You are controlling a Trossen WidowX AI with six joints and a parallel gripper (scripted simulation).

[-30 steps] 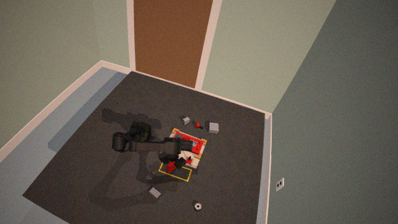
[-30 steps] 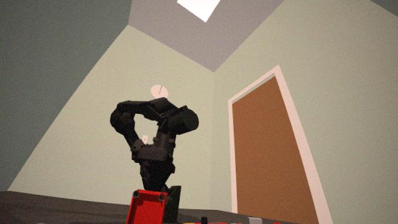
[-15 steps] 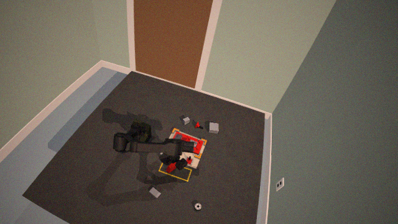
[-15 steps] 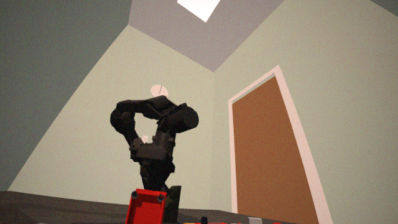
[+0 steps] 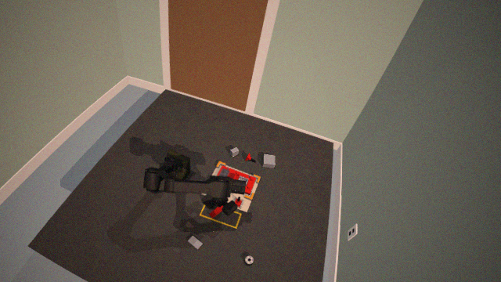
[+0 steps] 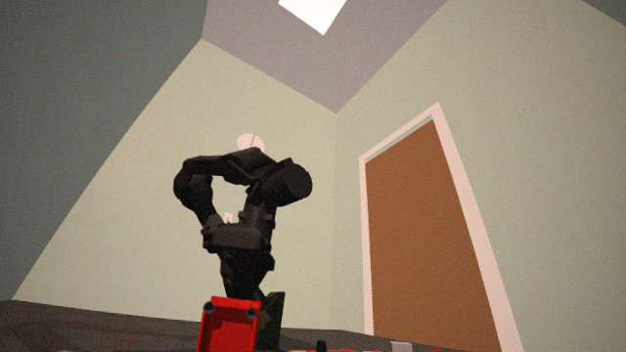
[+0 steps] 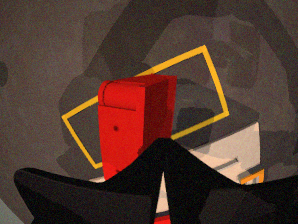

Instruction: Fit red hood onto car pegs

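Right now my gripper tip is 1 cm to the left of the red hood and 3 cm above it. Round my gripper tip: small wheel 20 cm ahead, 19 cm to the right, 7 cm below; then cream jig plate 4 cm ahead, 19 cm to the left, 7 cm below.
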